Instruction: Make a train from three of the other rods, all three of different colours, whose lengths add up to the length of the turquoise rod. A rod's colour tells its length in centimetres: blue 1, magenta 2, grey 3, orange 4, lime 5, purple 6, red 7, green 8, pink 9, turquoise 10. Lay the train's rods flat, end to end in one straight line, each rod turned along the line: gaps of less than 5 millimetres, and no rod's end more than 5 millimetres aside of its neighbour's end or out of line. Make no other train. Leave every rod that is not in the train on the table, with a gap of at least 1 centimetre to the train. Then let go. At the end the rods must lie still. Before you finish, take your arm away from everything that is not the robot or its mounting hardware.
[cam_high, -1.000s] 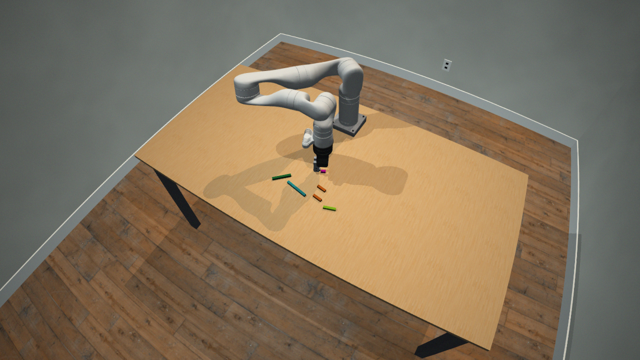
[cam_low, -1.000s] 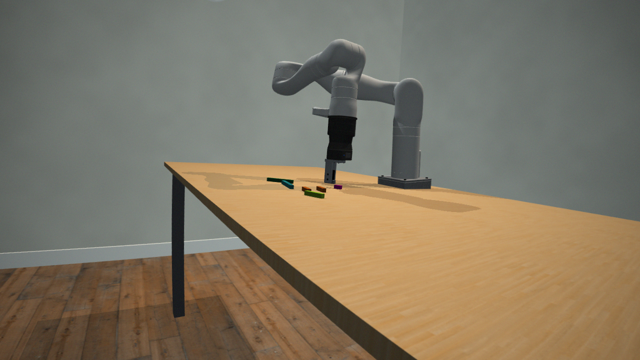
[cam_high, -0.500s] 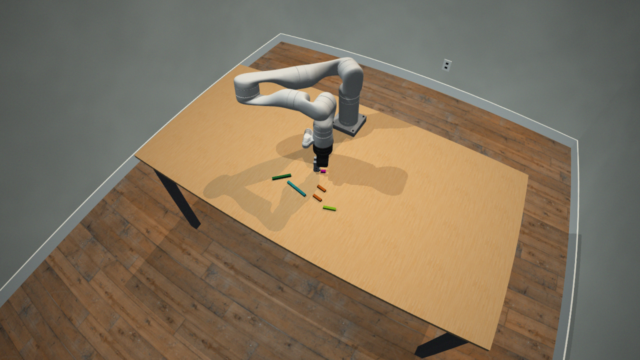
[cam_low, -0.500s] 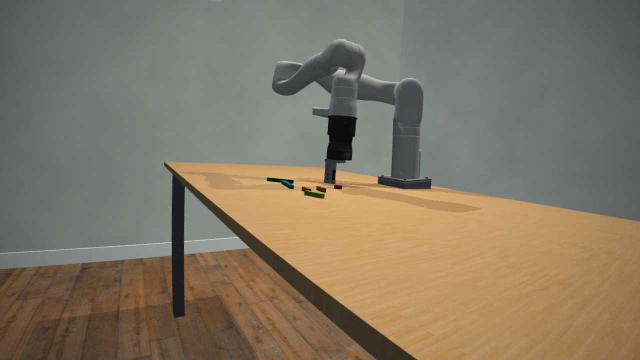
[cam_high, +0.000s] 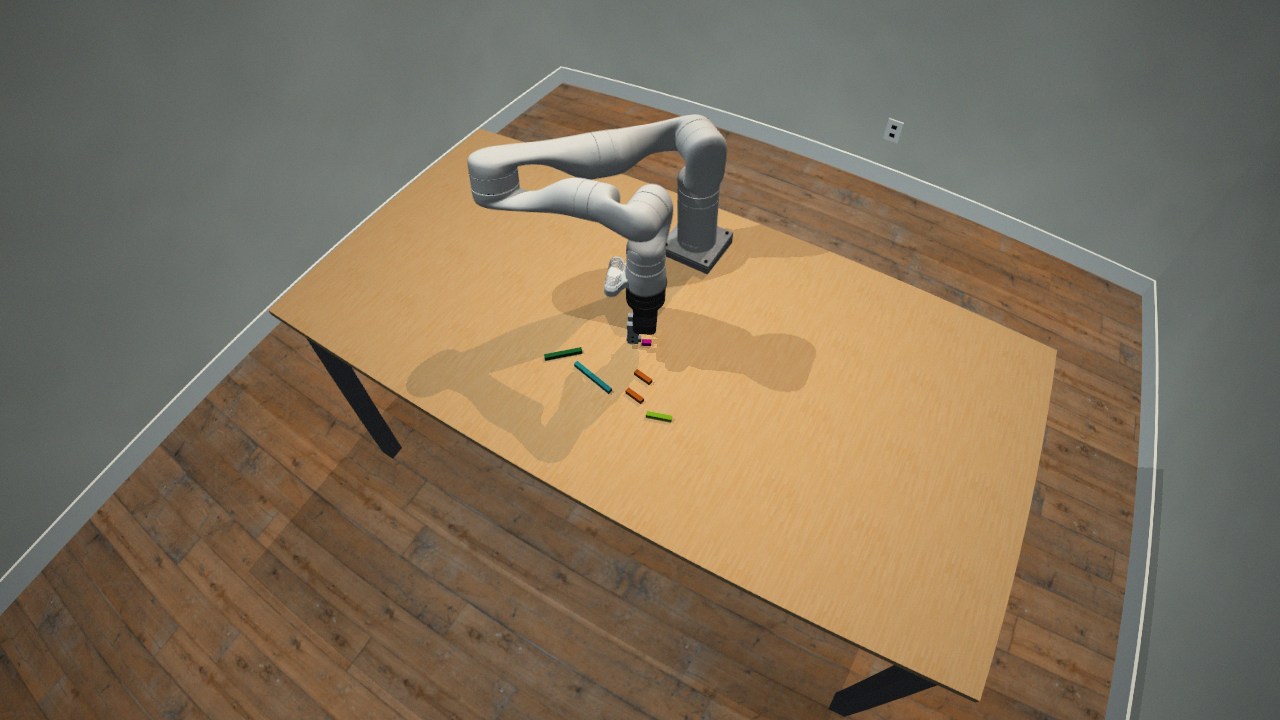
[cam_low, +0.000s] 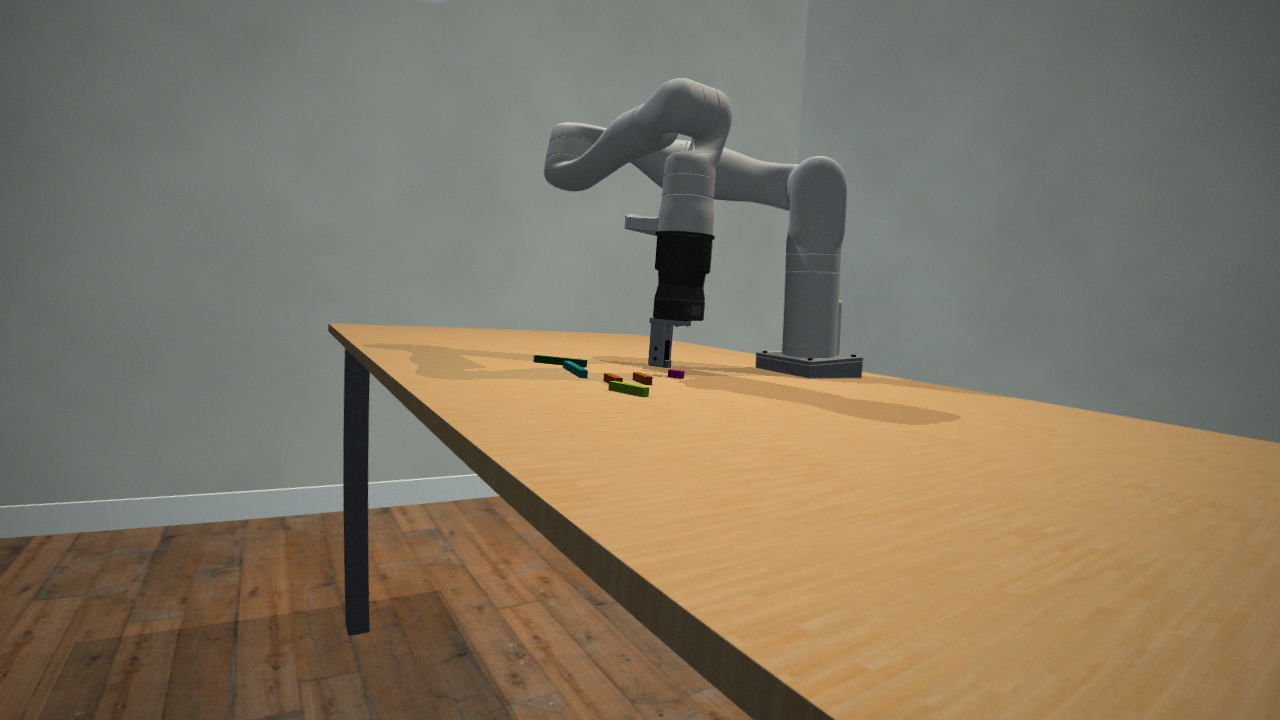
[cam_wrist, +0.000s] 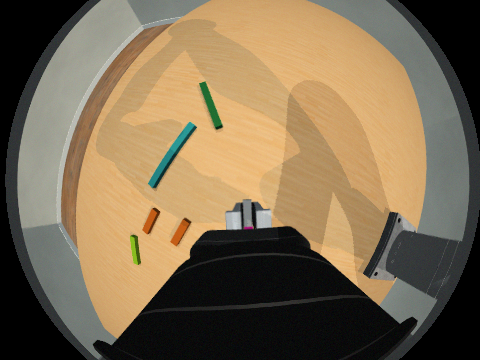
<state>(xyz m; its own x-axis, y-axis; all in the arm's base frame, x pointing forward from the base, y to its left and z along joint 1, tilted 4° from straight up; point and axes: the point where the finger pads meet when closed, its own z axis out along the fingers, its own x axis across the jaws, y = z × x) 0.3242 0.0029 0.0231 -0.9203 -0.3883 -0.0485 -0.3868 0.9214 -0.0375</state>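
Now: hand 2 cm above the grey rod. Round my hand: green rod 9 cm ahead, 12 cm to the right, 3 cm below; then turquoise rod 12 cm ahead, 3 cm to the right, 3 cm below; then magenta rod 1 cm behind, 3 cm to the left, 3 cm below.
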